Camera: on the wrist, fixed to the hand. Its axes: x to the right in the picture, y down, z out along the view.
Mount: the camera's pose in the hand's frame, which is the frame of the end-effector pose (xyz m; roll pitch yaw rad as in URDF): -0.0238 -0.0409 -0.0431 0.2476 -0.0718 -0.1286
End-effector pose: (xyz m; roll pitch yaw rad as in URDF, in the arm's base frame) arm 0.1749 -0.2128 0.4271 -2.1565 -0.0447 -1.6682
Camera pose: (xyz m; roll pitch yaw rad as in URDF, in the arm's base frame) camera 0.1642 -0.1853 0.4839 -1.9238 -0.1113 -1.5365
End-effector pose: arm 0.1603 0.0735 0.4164 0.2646 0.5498 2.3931
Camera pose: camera 0.2144 0.0618 0.3842 0.4249 0.5079 2.2296
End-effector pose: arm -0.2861 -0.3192 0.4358 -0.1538 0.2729 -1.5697
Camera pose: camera -0.3332 -0.2865 0.4072 0.0627 0.1804 -1.6873
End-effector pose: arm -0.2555 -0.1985 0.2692 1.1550 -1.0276 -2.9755
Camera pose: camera -0.2859 -0.2268 0.2205 1.5621 -0.9295 3.1104
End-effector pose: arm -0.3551 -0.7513 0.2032 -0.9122 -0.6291 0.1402
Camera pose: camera -0.3694 -0.8130 0.1940 -0.6497 -0.7745 0.1100
